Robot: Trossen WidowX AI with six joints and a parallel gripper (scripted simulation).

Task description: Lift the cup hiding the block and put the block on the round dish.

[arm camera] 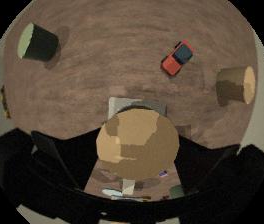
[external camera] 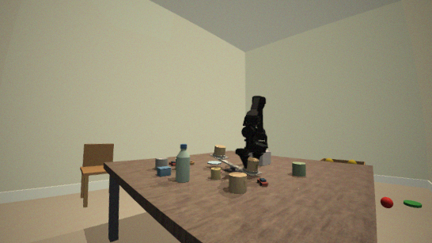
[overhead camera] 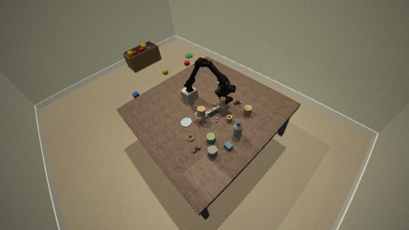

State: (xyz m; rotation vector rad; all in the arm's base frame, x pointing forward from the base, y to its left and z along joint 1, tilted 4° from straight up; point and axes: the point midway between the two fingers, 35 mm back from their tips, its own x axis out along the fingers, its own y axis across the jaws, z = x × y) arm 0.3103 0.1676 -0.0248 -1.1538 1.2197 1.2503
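My gripper tip is 14 cm to the left of the small balance and 2 cm above it. From my gripper tip the other things lie so: grey-blue block (1 cm below); tan cup (2 cm to the left, 1 cm above); yellow ring (17 cm ahead, 9 cm to the right, 2 cm below).
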